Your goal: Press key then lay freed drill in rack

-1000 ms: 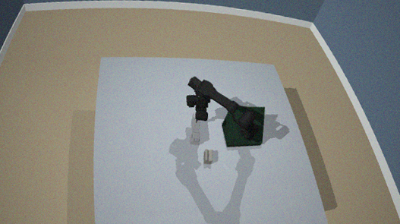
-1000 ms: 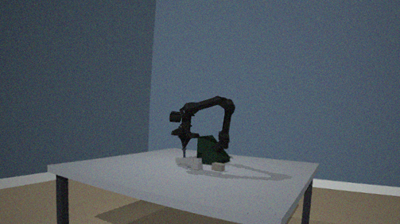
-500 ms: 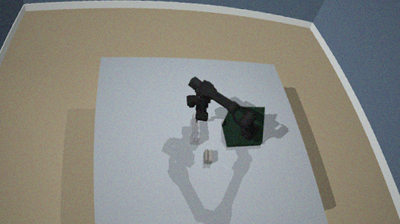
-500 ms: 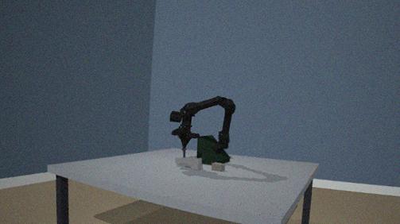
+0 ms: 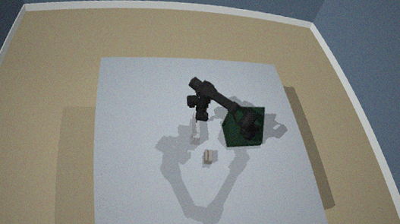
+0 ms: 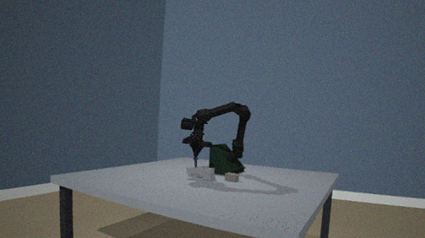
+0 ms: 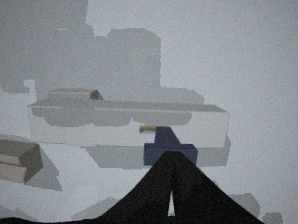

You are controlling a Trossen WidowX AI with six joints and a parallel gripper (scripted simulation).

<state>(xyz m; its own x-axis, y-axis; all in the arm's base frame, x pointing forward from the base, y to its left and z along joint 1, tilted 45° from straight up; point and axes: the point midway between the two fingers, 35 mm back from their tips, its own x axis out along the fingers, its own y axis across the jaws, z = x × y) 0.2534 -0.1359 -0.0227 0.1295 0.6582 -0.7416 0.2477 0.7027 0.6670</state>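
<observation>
The drill is 7 cm below my gripper tip, 6 cm to the left of it and 1 cm ahead of it. From my gripper tip the other things lie so: rack: 22 cm to the left, 10 cm below, 2 cm behind; then block: 8 cm below, 4 cm to the left, 1 cm ahead; then dark blue key: 3 cm below.
</observation>
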